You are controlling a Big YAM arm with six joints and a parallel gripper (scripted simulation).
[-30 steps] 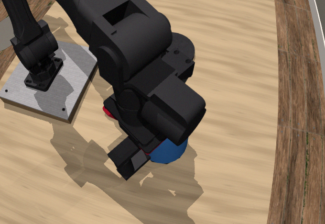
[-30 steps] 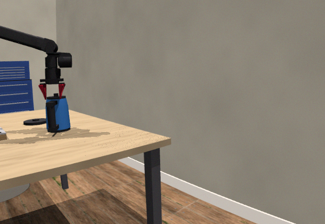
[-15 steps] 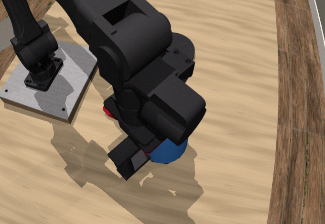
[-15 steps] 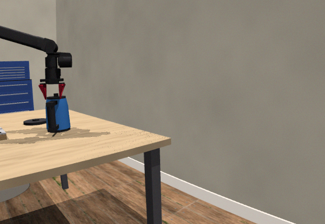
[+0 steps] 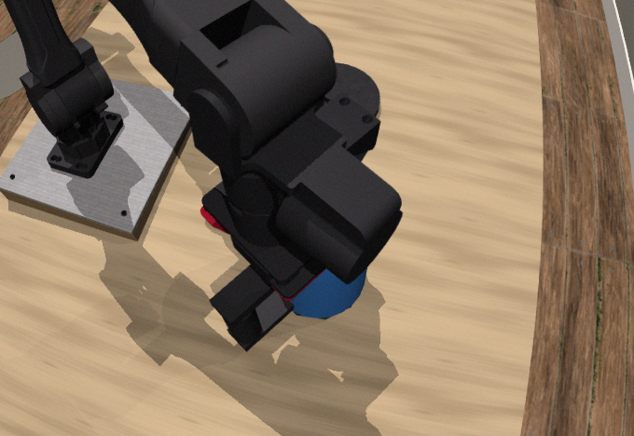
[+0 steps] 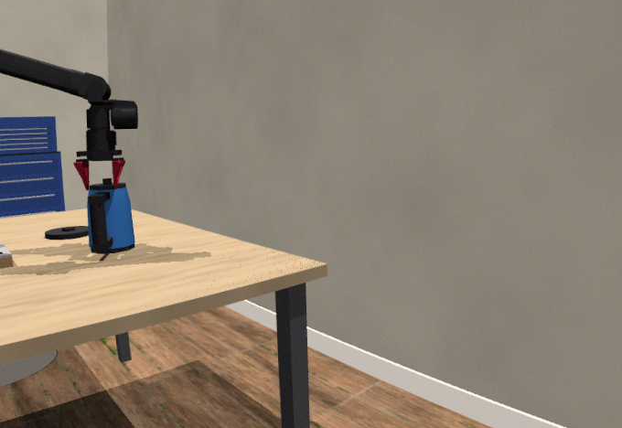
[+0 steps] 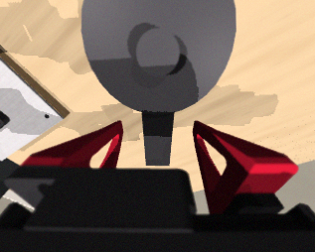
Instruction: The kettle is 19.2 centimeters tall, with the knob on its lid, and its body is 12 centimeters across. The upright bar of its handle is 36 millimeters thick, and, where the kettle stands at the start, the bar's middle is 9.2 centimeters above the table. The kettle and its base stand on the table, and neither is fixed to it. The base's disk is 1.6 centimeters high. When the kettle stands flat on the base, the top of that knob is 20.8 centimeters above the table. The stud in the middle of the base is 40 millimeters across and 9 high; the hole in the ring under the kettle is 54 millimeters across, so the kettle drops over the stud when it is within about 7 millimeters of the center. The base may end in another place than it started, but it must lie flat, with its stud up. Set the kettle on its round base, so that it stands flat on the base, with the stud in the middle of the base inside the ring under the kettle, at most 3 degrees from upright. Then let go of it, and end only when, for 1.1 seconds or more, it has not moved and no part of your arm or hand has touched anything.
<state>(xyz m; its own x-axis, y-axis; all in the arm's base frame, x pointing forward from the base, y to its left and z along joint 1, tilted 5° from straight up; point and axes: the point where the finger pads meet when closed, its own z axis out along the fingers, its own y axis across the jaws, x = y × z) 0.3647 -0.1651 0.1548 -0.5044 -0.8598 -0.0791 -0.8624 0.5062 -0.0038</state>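
My hand is 8 cm above the blue kettle, 3 cm to the right of it and 2 cm short of it. The rest, counted from my hand: black round base (36 cm to the left, 17 cm below, 2 cm behind).
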